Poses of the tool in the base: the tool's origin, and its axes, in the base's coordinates. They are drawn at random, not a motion.
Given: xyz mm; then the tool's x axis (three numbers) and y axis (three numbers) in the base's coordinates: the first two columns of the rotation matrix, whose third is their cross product.
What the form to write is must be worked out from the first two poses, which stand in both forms.
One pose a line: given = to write
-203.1 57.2 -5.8 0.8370 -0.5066 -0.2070 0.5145 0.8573 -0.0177 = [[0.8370 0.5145 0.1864], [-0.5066 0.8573 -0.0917], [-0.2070 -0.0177 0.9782]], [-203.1 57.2 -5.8]
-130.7 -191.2 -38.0 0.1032 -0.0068 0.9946 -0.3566 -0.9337 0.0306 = [[0.1032 -0.3566 0.9284], [-0.0068 -0.9337 -0.3578], [0.9946 0.0306 -0.0988]], [-130.7 -191.2 -38.0]
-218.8 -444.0 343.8 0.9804 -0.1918 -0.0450 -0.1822 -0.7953 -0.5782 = [[0.9804 -0.1822 0.0751], [-0.1918 -0.7953 0.5751], [-0.0450 -0.5782 -0.8147]], [-218.8 -444.0 343.8]
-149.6 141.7 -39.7 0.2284 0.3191 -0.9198 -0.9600 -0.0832 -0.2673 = [[0.2284 -0.9600 -0.1618], [0.3191 -0.0832 0.9441], [-0.9198 -0.2673 0.2873]], [-149.6 141.7 -39.7]
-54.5 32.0 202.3 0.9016 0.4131 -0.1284 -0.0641 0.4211 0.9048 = [[0.9016 -0.0641 0.4278], [0.4131 0.4211 -0.8075], [-0.1284 0.9048 0.4061]], [-54.5 32.0 202.3]
